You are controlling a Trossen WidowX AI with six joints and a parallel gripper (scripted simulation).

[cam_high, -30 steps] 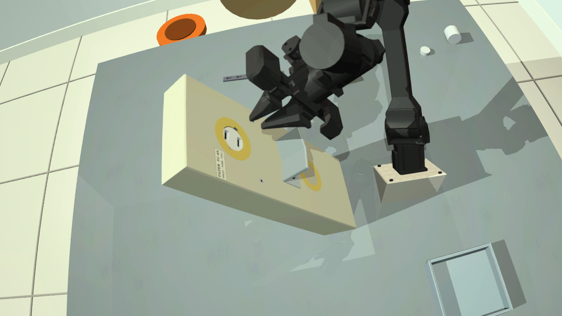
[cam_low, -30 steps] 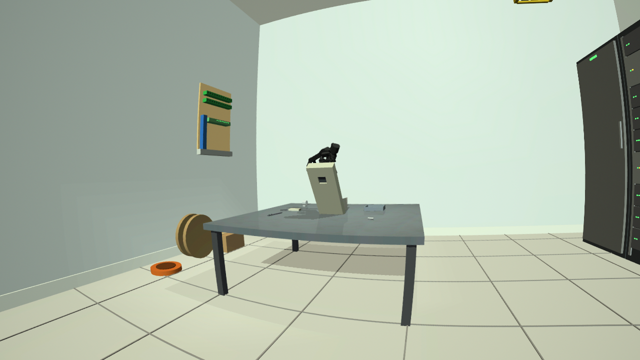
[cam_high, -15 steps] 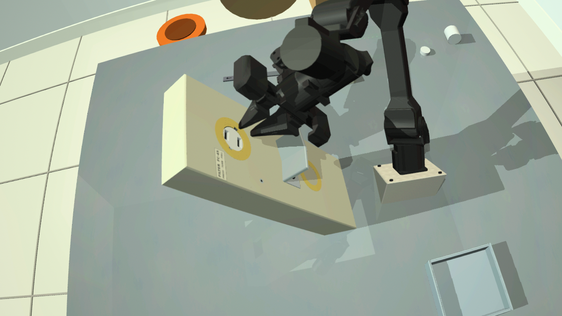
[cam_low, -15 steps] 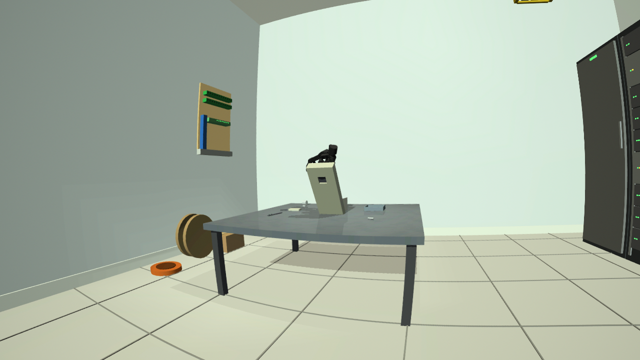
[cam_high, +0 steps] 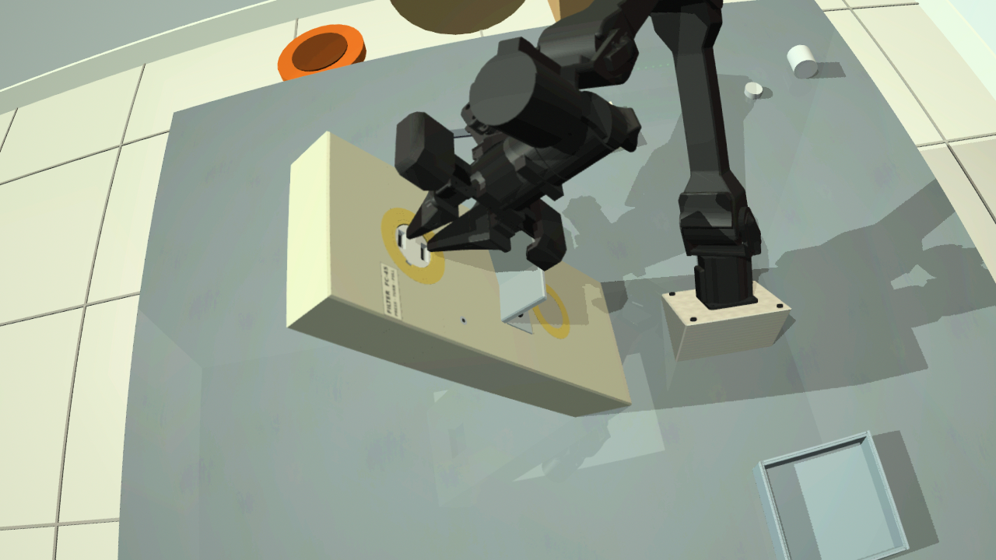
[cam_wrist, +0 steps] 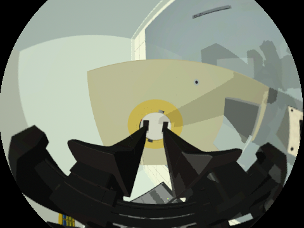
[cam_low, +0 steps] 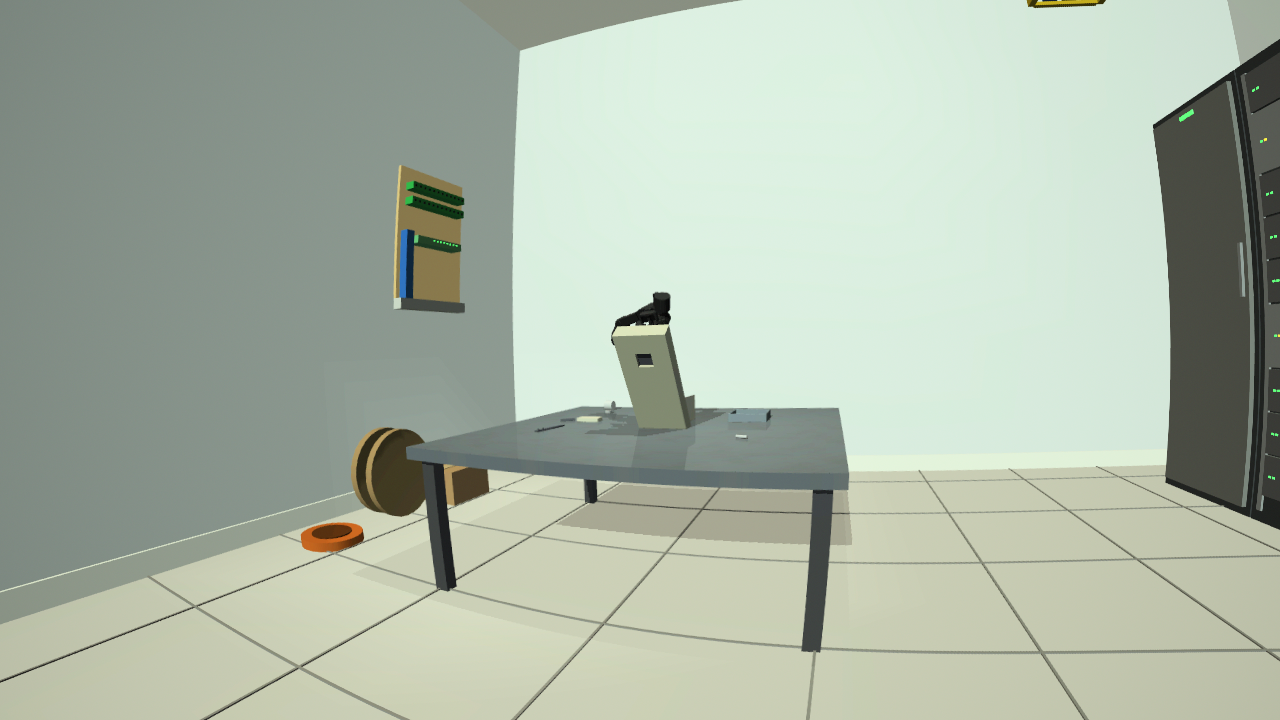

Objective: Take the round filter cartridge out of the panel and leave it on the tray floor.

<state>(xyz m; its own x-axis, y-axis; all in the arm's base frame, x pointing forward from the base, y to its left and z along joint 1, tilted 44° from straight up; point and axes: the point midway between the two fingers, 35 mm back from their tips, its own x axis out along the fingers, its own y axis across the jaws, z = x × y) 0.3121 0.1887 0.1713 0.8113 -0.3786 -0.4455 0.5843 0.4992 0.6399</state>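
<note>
Now: gripper tip 2 cm short of the round filter cartridge and 1 cm above it. Also, from my gripper tip: grey tray (41 cm behind, 26 cm to the left, 28 cm below); grey shelf (8 cm behind, 10 cm below).
</note>
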